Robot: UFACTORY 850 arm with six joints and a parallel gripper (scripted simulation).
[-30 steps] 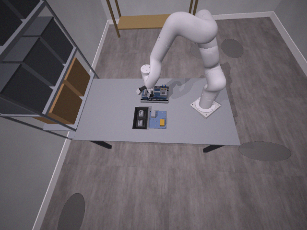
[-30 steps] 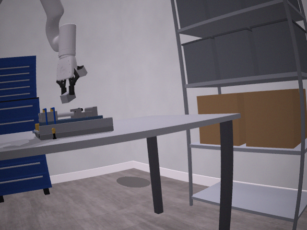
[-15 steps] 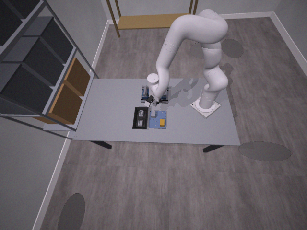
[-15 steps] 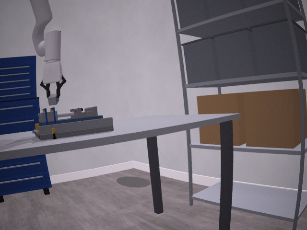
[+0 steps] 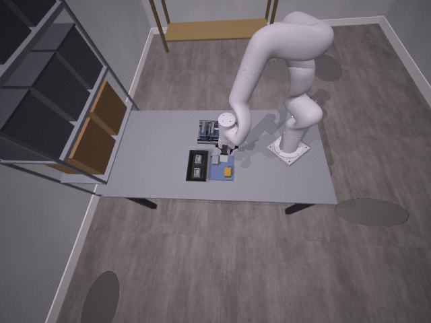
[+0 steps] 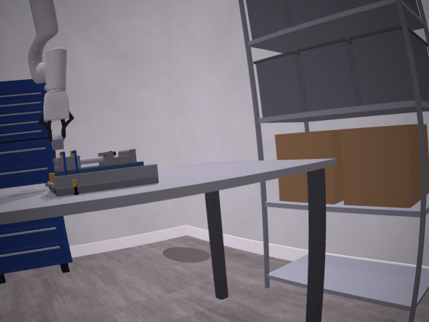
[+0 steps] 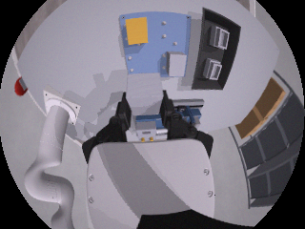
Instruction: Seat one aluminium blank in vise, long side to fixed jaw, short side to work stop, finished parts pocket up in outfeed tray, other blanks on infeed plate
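Now: the brass blank 150 mm below my hand, 90 mm to the left of it and 20 mm behind it.
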